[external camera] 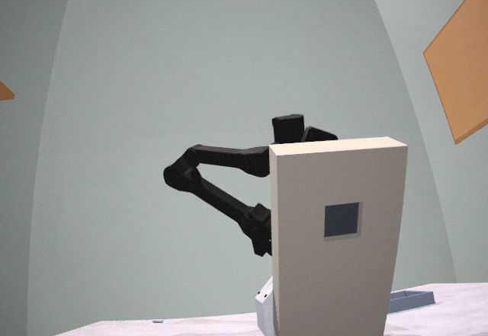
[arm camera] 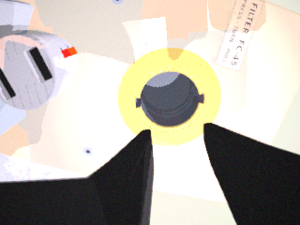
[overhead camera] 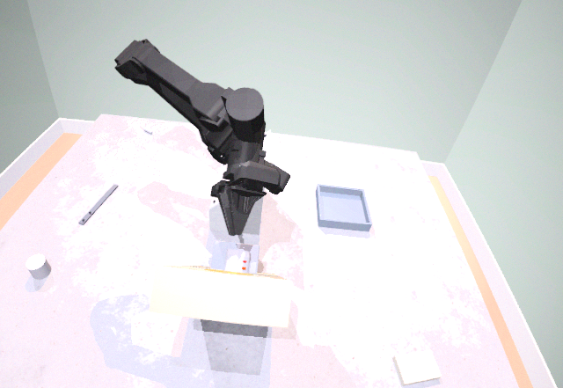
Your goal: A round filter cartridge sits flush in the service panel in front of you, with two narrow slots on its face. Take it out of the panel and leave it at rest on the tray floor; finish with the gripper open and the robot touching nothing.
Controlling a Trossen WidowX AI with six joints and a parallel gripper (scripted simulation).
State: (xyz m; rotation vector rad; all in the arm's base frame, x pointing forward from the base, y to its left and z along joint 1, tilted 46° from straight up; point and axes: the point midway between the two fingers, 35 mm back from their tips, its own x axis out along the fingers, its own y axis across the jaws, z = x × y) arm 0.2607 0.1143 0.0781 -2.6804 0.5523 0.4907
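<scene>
Now: gripper tip 100 mm above the filter cartridge and 30 mm past it. Also, from my gripper tip: blue tray: 380 mm behind, 250 mm to the left, 250 mm below; then cream service panel: 120 mm below, 20 mm ahead; then white pad: 410 mm to the left, 260 mm below, 70 mm ahead.
</scene>
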